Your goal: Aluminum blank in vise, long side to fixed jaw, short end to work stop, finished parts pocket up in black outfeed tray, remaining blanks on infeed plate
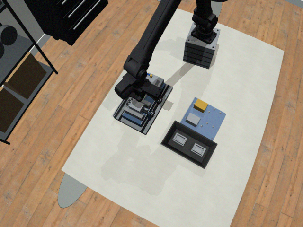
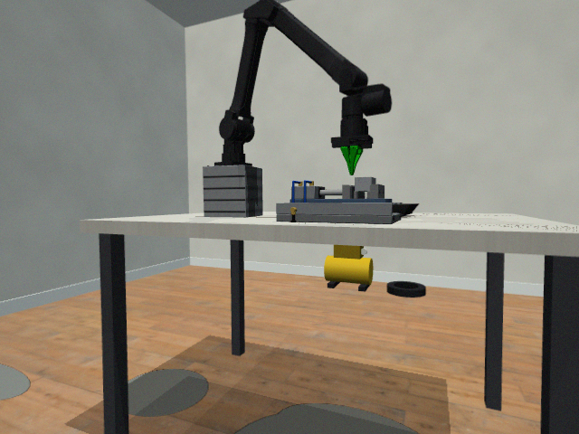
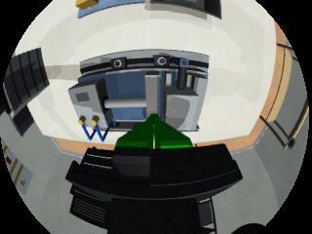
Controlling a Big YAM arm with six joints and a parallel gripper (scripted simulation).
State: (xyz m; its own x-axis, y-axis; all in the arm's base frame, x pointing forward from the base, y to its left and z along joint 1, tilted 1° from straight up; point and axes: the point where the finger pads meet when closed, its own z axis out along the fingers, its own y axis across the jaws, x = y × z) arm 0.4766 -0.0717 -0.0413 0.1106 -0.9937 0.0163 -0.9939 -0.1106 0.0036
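The hose-end block lies 12 cm behind my hand, 2 cm to the right of it and 5 cm below it. Also, from my hand: yellow brass blank 18 cm behind, 25 cm to the left, 11 cm below.
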